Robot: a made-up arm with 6 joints. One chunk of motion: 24 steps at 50 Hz.
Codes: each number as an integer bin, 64 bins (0 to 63) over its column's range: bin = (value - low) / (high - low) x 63, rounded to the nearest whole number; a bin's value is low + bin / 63 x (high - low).
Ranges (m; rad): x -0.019..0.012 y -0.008..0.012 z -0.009..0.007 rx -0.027..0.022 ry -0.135..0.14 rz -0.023..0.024
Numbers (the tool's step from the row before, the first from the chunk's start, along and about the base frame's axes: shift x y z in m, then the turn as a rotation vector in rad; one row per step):
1: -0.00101 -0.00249 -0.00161 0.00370 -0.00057 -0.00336
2: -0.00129 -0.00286 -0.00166 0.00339 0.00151 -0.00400
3: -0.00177 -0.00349 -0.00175 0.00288 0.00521 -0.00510
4: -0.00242 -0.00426 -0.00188 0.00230 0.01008 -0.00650
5: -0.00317 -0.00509 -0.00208 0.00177 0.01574 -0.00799
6: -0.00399 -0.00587 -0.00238 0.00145 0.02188 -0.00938
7: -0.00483 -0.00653 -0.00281 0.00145 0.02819 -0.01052
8: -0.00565 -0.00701 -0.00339 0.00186 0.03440 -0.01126
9: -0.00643 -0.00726 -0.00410 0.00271 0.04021 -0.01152
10: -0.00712 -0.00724 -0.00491 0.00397 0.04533 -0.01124
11: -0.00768 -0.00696 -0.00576 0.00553 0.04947 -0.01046
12: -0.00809 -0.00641 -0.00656 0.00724 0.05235 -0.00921
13: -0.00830 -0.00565 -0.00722 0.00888 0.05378 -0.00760
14: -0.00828 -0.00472 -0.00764 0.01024 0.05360 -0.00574
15: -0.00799 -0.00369 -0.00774 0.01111 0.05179 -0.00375
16: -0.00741 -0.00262 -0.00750 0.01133 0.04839 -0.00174
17: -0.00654 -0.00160 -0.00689 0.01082 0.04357 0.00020
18: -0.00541 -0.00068 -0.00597 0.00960 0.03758 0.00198
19: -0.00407 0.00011 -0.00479 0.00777 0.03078 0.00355
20: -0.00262 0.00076 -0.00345 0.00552 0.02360 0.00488
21: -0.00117 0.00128 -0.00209 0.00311 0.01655 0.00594
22: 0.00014 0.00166 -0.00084 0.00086 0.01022 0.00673
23: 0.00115 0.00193 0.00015 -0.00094 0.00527 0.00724
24: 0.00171 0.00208 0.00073 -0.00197 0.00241 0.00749
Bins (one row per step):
1: 37 17 29 39 31 26
2: 36 16 29 39 31 25
3: 35 14 29 38 32 24
4: 34 12 28 38 33 22
5: 32 9 27 37 35 20
6: 31 7 26 37 36 18
7: 29 5 24 37 37 17
8: 27 3 22 37 39 16
9: 26 2 19 38 40 15
10: 24 2 16 40 41 16
11: 23 3 13 42 42 17
12: 22 5 10 44 43 18
13: 22 7 7 46 43 21
14: 22 10 5 48 43 23
15: 22 14 5 49 43 26
16: 24 17 6 49 42 28
17: 25 20 8 49 41 31
18: 28 23 12 47 40 33
19: 30 26 17 45 38 36
20: 33 28 22 42 36 37
21: 36 29 27 39 35 39
22: 39 30 32 36 33 40
23: 41 31 36 34 32 41
24: 42 32 38 32 31 41

